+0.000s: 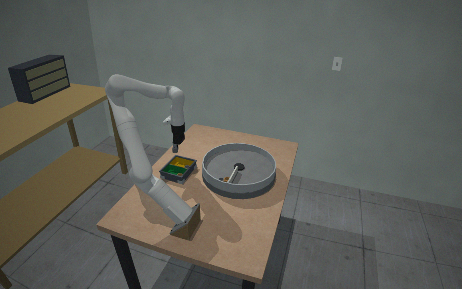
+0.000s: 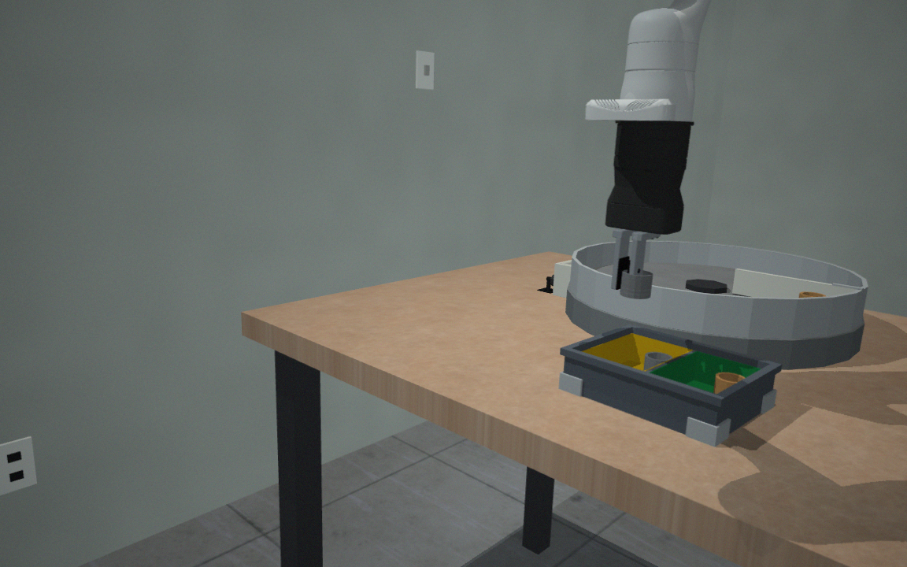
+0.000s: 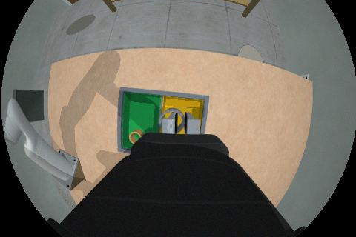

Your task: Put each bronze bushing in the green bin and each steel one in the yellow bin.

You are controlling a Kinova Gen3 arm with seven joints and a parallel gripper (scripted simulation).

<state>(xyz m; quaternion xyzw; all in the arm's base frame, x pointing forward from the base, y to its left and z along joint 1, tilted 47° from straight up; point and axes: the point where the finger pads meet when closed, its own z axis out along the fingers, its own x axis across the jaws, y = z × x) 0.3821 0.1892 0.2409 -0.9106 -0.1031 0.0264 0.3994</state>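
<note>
Right now my hand is 120 mm above the bin tray, 40 mm to the left of it and 40 mm past it. Round my hand: grey turntable 360 mm to the right, 110 mm ahead, 90 mm below.
</note>
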